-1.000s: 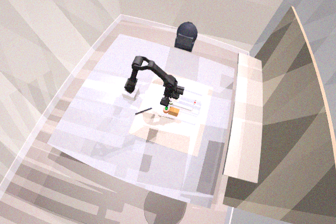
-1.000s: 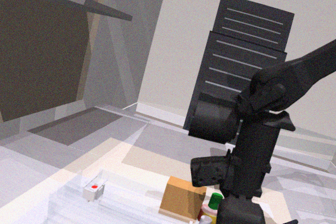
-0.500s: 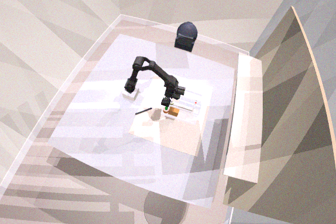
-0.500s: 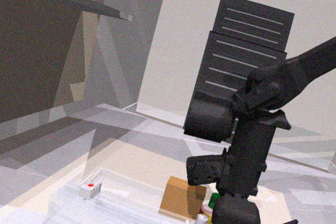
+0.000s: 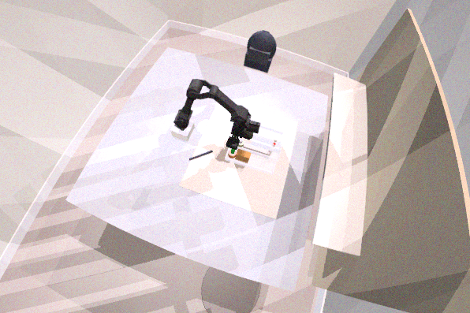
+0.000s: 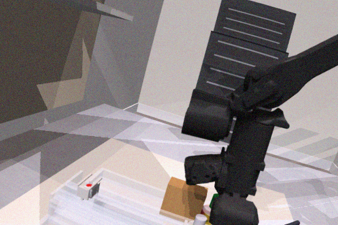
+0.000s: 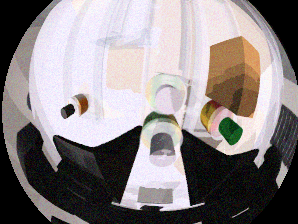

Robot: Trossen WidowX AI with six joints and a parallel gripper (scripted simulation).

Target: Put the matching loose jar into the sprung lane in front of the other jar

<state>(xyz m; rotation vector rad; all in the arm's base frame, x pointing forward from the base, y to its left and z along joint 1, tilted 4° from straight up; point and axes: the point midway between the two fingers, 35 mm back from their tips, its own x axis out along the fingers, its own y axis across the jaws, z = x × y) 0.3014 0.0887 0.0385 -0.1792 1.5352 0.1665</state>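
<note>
The brown box is 90 mm ahead of my gripper tip, 60 mm to the right of it and 10 mm below it. From my gripper tip the other things lie so: thin dark rod: 170 mm to the right, 120 mm behind, 40 mm below; sprung lane: 150 mm ahead, 60 mm to the left, 30 mm below.
</note>
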